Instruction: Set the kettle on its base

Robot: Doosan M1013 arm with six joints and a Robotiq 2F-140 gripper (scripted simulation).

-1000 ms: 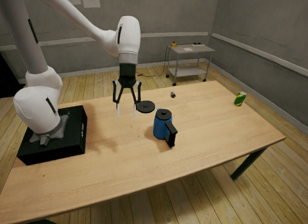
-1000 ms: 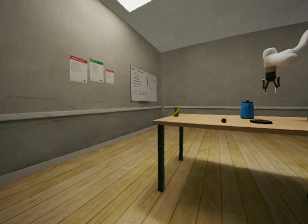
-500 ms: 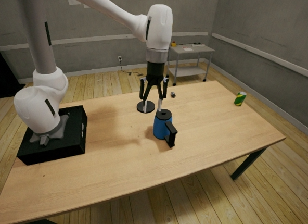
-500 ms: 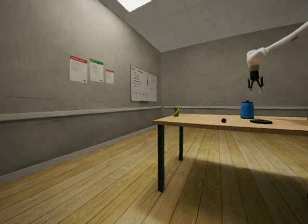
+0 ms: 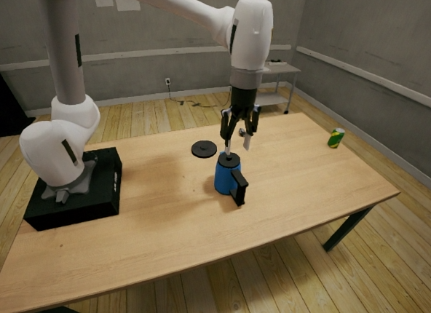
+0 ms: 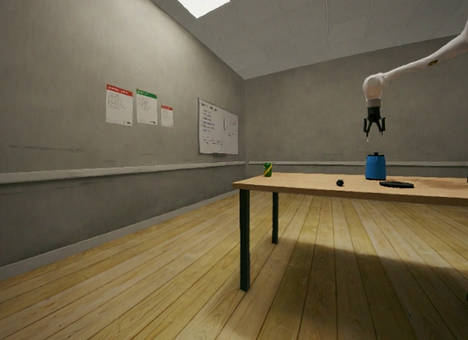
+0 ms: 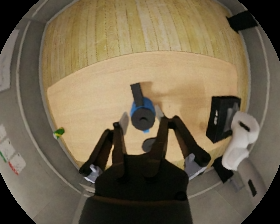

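The blue kettle lies 210 mm below my hand and 30 mm to the left of it. Also, from my hand: black round base (350 mm to the left, 290 mm below, 50 mm behind).
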